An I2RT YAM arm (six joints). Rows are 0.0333 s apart.
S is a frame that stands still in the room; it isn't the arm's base.
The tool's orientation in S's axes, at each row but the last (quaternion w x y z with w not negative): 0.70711, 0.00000, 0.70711, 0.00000; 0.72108, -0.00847, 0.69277, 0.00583; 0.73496, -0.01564, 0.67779, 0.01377; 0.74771, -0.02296, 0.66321, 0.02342; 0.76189, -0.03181, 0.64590, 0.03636; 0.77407, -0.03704, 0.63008, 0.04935; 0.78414, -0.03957, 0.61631, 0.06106
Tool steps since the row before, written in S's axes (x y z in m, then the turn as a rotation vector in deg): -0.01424, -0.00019, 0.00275, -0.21, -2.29, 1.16; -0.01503, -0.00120, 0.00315, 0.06, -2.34, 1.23; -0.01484, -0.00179, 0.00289, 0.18, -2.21, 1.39; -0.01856, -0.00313, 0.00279, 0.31, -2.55, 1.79; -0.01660, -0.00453, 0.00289, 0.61, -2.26, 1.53; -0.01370, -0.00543, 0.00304, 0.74, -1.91, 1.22; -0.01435, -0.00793, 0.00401, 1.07, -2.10, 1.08
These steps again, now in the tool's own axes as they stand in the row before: -0.00275, -0.00019, -0.01424, -1.16, -2.29, -0.21; -0.00375, -0.00091, -0.01491, -1.22, -2.35, 0.06; -0.00408, -0.00119, -0.01462, -1.37, -2.22, 0.20; -0.00500, -0.00192, -0.01826, -1.75, -2.57, 0.35; -0.00562, -0.00291, -0.01626, -1.44, -2.31, 0.63; -0.00589, -0.00369, -0.01334, -1.10, -1.98, 0.74; -0.00761, -0.00572, -0.01394, -0.90, -2.22, 1.00
